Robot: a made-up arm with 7 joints. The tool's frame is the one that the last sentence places.
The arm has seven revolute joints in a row. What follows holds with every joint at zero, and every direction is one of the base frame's.
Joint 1 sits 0.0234 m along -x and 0.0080 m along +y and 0.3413 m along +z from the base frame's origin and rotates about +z.
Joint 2 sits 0.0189 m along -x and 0.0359 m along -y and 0.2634 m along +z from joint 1 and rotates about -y.
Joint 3 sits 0.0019 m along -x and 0.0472 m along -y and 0.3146 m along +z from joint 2 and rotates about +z.
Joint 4 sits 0.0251 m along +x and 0.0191 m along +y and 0.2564 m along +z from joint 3 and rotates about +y.
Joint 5 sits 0.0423 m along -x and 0.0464 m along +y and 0.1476 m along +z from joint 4 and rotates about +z.
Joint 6 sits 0.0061 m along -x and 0.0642 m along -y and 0.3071 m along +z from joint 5 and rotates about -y.
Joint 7 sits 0.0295 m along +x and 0.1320 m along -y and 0.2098 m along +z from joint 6 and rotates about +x.
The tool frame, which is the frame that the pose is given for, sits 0.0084 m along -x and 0.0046 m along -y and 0.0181 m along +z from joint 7; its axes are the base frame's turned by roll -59.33, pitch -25.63 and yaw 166.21 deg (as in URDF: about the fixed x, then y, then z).
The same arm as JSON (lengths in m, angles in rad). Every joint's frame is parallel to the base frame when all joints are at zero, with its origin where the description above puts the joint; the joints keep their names.
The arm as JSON. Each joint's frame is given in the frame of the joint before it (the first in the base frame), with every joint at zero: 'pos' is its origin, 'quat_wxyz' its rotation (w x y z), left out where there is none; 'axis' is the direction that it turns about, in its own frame. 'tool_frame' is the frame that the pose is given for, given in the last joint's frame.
{"length_unit": "m", "angle_unit": "rad", "joints": [{"joint": "joint 1", "pos": [-0.0234, 0.008, 0.3413], "axis": "+z"}, {"joint": "joint 2", "pos": [-0.0189, -0.0359, 0.2634], "axis": "-y"}, {"joint": "joint 3", "pos": [-0.0019, -0.0472, 0.3146], "axis": "+z"}, {"joint": "joint 4", "pos": [0.0251, 0.0191, 0.2564], "axis": "+y"}, {"joint": "joint 5", "pos": [-0.0423, 0.0464, 0.1476], "axis": "+z"}, {"joint": "joint 6", "pos": [-0.0061, -0.0642, 0.3071], "axis": "-y"}, {"joint": "joint 7", "pos": [0.0295, -0.132, 0.2098], "axis": "+x"}], "tool_frame": {"pos": [-0.0084, -0.0046, 0.0181], "quat_wxyz": [0.2107, 0.133403, -0.502247, 0.827984]}}
